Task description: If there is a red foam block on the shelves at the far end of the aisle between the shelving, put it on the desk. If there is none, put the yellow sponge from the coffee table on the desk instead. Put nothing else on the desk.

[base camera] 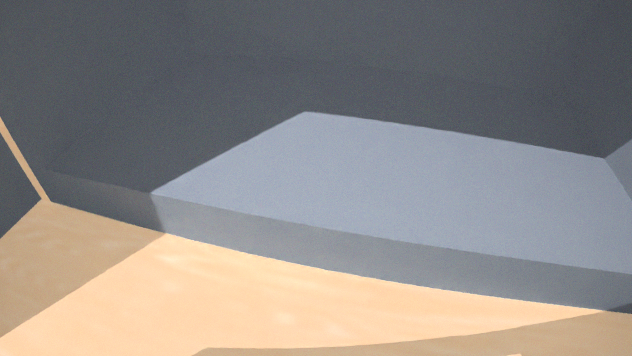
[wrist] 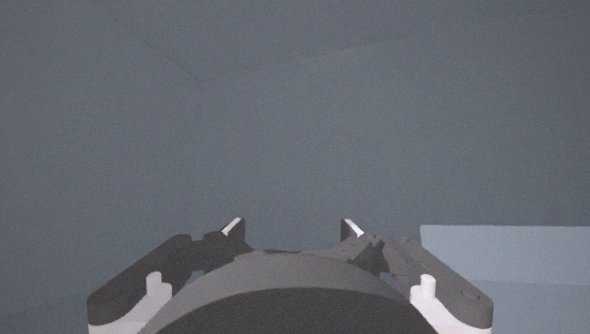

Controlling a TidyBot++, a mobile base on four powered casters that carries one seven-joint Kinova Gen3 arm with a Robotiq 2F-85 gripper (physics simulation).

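Places are measured from the arm's base along level axes (x ahead, y left, z up), in metres.
Pixels of known places: gripper, fingertip midpoint: (wrist: 292,229).
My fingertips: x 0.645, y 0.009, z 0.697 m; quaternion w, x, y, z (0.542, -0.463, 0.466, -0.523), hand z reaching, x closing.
Behind a point stands the place of what it marks.
My gripper (wrist: 292,229) @(x 0.645, y 0.009, z 0.697 m) is open, with nothing between its fingers. In the wrist view it faces the grey inner walls of a shelf compartment. The shelving (base camera: 350,255) @(x 0.340, y -0.056, z -0.359 m) fills much of the base camera view, with a grey board lit on its right part and in shadow on its left. No red foam block shows in either view. The yellow sponge, the coffee table and the desk do not show either. The area below and behind the gripper's body is hidden in the wrist view.
In the base camera view the wooden floor (base camera: 250,300) @(x 0.307, y 0.059, z -0.397 m) lies along the front of the shelving's bottom board. A lit grey patch (wrist: 505,255) @(x 0.743, y -0.303, z 0.631 m) shows at the right of the wrist view, beside the right finger. Grey walls stand close around the gripper.
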